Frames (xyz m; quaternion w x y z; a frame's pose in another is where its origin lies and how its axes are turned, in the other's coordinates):
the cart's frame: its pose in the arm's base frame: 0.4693 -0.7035 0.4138 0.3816 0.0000 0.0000 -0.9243
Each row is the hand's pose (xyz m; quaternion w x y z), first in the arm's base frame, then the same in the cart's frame.
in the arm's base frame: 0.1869 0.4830 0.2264 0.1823 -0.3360 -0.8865 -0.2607
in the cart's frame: -0.6369 -1.0402 -0.1874 0.3105 0.6912 -0.6489 0.0690
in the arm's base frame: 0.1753 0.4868 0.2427 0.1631 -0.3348 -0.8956 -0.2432
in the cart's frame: -0.6313 -1.0510 -0.1711 0.2870 0.7001 -0.6513 0.0580
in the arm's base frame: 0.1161 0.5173 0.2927 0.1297 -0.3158 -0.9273 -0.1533
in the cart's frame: -0.6109 -1.1144 -0.1211 0.1912 0.7366 -0.6458 0.0614
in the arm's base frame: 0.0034 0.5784 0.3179 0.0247 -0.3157 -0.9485 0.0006
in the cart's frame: -0.5741 -1.2372 -0.0959 0.0089 0.7563 -0.6538 0.0231
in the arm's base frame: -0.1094 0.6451 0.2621 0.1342 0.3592 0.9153 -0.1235
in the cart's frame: -0.5412 -1.3641 -0.1517 0.1654 -0.7089 0.6813 0.0769
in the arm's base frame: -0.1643 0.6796 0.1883 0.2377 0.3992 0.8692 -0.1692
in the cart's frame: -0.5267 -1.4272 -0.2255 0.2471 -0.6511 0.7007 0.1551
